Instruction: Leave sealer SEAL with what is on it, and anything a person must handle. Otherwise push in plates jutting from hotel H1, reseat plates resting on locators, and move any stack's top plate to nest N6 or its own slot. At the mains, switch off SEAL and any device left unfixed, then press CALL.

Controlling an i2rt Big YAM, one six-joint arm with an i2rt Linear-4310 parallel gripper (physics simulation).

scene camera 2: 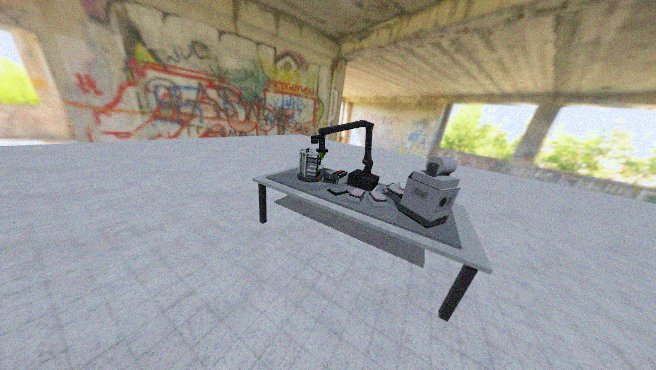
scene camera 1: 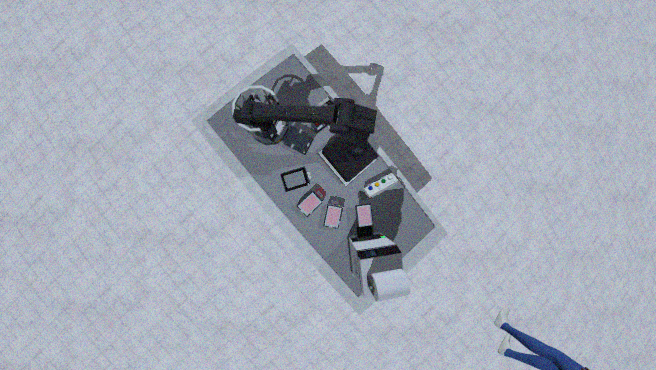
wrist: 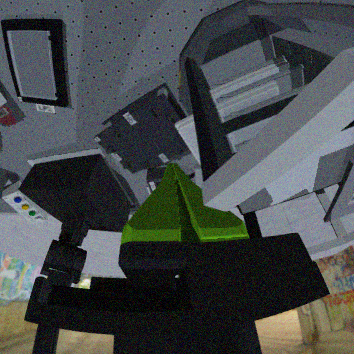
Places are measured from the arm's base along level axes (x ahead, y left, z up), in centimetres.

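Pixels of known places: gripper, fingertip midpoint: [scene camera 2: 322, 159] [scene camera 1: 273, 131] [wrist: 171, 168]; arm's base at its link origin: [scene camera 2: 366, 174] [scene camera 1: 355, 149] [wrist: 78, 218].
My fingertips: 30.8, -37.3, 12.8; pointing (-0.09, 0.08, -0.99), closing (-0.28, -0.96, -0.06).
For each thing: its top centre in the pictures, then the offset to it from my fingertips, as dx, dy, dz. "*": a spot on its surface instead.
- round hotel at its top centre: [scene camera 1: 254, 105] [scene camera 2: 312, 149] -1.9, -13.2, +7.4
- pale plate end at a spot on its surface: [wrist: 187, 134] * -2.9, -1.3, -8.2
- dark nest board at its top centre: [wrist: 142, 146] [scene camera 1: 297, 138] [scene camera 2: 331, 174] -8.9, +7.4, -14.8
- dark box with red marks, top centre: [scene camera 1: 322, 112] [scene camera 2: 338, 170] -33.1, +4.7, -17.1
- white sealer at its top centre: [scene camera 1: 394, 289] [scene camera 2: 442, 156] +9.0, +92.3, +23.2
- pink-topped plate at its top centre: [scene camera 1: 364, 215] -6.6, +71.3, -11.9
- strip with coloured buttons, surface spot: [wrist: 25, 206] * -26.7, +62.6, -15.9
My gripper [scene camera 2: 322, 156] [wrist: 171, 168] is shut, its green fingertips together and empty, beside the round hotel [scene camera 1: 234, 102] [scene camera 2: 301, 165]; the arm hides it in scene camera 1. Light plates [wrist: 245, 90] lie inside the hotel in the wrist view, and a pale plate end [wrist: 187, 134] sticks out towards the dark nest board [scene camera 1: 299, 139] [wrist: 142, 132]. A dark box with red marks [scene camera 2: 340, 174] stands behind the hotel, mostly hidden from above. The white sealer [scene camera 1: 376, 244] [scene camera 2: 430, 195] has a pink-topped plate [scene camera 1: 364, 215] at its front. Two more pink-topped plates [scene camera 1: 310, 203] [scene camera 1: 333, 216] lie nearby.
A black frame [scene camera 1: 284, 182] [wrist: 60, 62] lies near the nest board. A strip with coloured buttons [scene camera 1: 381, 184] [wrist: 25, 206] lies beside the robot's base [scene camera 1: 348, 157] [scene camera 2: 363, 180]. A person's legs [scene camera 1: 542, 350] show beyond the sealer end of the table.
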